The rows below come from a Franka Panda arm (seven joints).
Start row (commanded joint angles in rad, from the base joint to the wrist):
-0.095, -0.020, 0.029, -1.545, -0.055, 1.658, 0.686
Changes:
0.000, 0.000, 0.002, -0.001, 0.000, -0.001, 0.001
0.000, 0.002, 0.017, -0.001, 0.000, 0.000, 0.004
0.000, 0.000, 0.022, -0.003, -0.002, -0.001, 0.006
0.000, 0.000, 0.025, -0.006, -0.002, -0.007, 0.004
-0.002, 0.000, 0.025, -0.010, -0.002, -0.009, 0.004
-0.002, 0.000, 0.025, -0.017, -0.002, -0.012, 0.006
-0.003, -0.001, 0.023, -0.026, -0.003, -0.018, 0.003
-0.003, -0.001, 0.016, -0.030, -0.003, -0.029, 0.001
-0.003, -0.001, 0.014, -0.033, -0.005, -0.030, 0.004
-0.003, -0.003, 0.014, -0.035, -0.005, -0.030, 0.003
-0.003, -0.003, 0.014, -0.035, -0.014, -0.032, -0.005
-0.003, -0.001, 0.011, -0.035, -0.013, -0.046, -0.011
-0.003, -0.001, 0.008, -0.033, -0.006, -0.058, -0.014
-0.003, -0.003, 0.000, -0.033, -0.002, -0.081, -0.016
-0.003, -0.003, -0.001, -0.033, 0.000, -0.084, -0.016
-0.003, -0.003, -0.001, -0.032, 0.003, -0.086, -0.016
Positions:
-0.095, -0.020, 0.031, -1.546, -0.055, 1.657, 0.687
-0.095, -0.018, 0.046, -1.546, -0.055, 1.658, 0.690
-0.095, -0.020, 0.051, -1.548, -0.057, 1.657, 0.692
-0.095, -0.020, 0.054, -1.551, -0.057, 1.651, 0.690
-0.097, -0.020, 0.054, -1.555, -0.057, 1.649, 0.690
-0.097, -0.020, 0.054, -1.562, -0.057, 1.646, 0.692
-0.098, -0.021, 0.052, -1.571, -0.058, 1.640, 0.689
-0.098, -0.021, 0.045, -1.575, -0.058, 1.629, 0.687
-0.098, -0.021, 0.043, -1.578, -0.060, 1.628, 0.690
-0.098, -0.023, 0.043, -1.580, -0.060, 1.628, 0.689
-0.098, -0.023, 0.043, -1.580, -0.069, 1.626, 0.681
-0.098, -0.021, 0.040, -1.580, -0.068, 1.612, 0.675
-0.098, -0.021, 0.037, -1.578, -0.061, 1.600, 0.672
-0.098, -0.023, 0.029, -1.578, -0.057, 1.577, 0.670
-0.098, -0.023, 0.028, -1.578, -0.055, 1.574, 0.670
-0.098, -0.023, 0.028, -1.577, -0.052, 1.572, 0.670

